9 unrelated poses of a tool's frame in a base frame.
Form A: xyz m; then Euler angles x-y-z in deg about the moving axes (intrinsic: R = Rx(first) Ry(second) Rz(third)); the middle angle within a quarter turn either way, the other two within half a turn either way.
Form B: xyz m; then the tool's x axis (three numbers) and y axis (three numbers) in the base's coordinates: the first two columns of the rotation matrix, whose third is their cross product. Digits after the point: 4 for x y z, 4 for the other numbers.
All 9 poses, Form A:
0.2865 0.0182 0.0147 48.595 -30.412 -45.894
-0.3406 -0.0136 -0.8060 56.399 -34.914 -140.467
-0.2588 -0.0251 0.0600 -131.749 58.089 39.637
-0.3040 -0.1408 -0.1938 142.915 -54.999 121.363
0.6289 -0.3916 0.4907 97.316 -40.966 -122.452
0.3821 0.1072 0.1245 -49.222 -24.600 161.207
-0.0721 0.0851 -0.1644 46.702 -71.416 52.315
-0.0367 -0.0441 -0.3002 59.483 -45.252 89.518
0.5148 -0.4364 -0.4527 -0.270 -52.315 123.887
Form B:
0.2865 0.0182 0.0147 0.6002 -0.7392 -0.3056 0.6193 0.1877 0.7624
-0.3406 -0.0136 -0.8060 -0.6324 0.0154 -0.7745 0.5220 -0.7303 -0.4408
-0.2588 -0.0251 0.0600 0.4071 -0.9125 -0.0406 -0.3372 -0.1088 -0.9351
-0.3040 -0.1408 -0.1938 -0.2985 -0.4241 0.8550 -0.4898 0.8370 0.2441
0.6289 -0.3916 0.4907 -0.4052 0.4564 -0.7922 0.6372 -0.4804 -0.6027
0.3821 0.1072 0.1245 -0.8608 -0.0880 -0.5013 -0.2929 -0.7199 0.6293
-0.0721 0.0851 -0.1644 0.1948 0.1210 0.9733 -0.2522 0.9652 -0.0695
-0.0367 -0.0441 -0.3002 0.0059 0.5026 0.8645 -0.7040 0.6161 -0.3534
0.5148 -0.4364 -0.4527 -0.3408 0.8281 -0.4451 -0.5075 -0.5606 -0.6543

